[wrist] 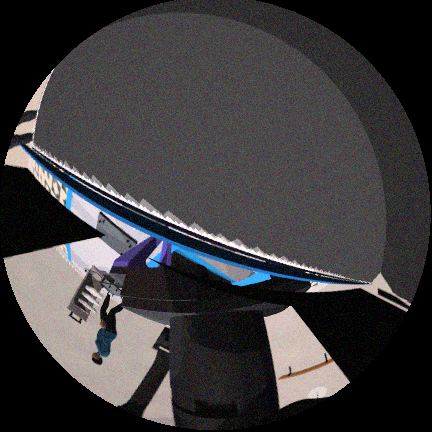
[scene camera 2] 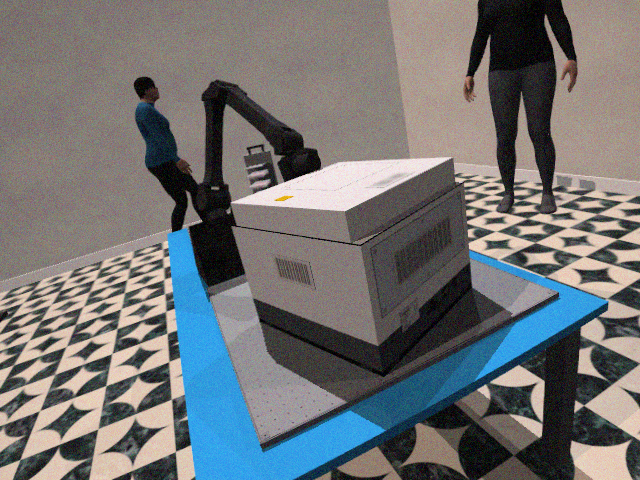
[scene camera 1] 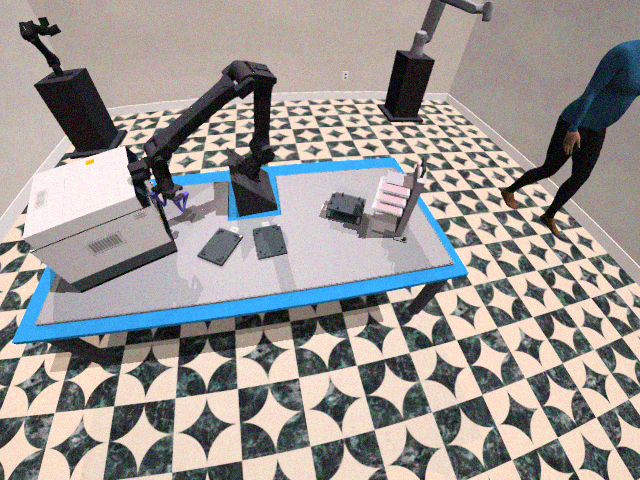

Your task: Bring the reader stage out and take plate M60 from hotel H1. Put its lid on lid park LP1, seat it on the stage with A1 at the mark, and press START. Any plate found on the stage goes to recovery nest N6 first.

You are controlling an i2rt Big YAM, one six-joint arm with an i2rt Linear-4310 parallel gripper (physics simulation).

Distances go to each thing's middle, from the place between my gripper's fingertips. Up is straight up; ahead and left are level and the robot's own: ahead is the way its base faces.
My gripper is now 280 mm to the left of the plate reader (scene camera 2: 346,299) and 20 mm above it.
